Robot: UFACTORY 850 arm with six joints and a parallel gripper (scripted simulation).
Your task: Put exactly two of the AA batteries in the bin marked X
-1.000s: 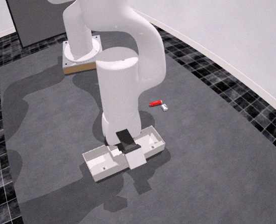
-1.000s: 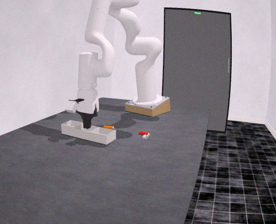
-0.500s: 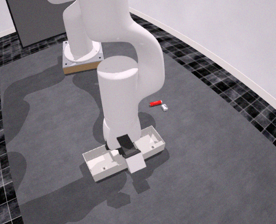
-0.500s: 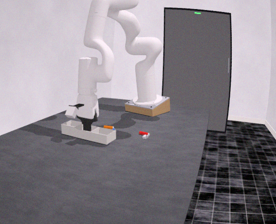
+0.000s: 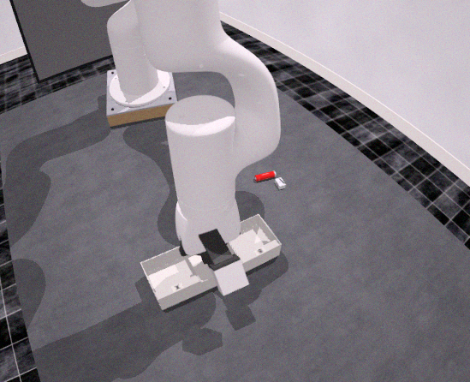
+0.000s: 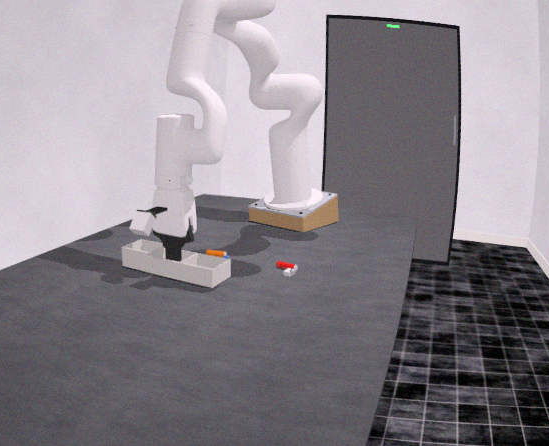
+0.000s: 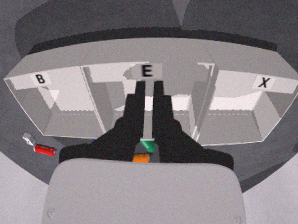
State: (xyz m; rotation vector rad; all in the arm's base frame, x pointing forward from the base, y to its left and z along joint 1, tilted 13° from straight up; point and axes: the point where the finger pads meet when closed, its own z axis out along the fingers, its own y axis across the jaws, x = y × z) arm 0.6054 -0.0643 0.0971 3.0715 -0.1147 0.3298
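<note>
Now: the white three-compartment tray 10 mm below my hand. Also, from my hand: blue battery (110 mm behind, 70 mm to the left, 30 mm below); then orange AA battery (150 mm behind, 30 mm to the left, 30 mm below); then green AA battery (90 mm behind, 30 mm below, 10 mm to the left).
</note>
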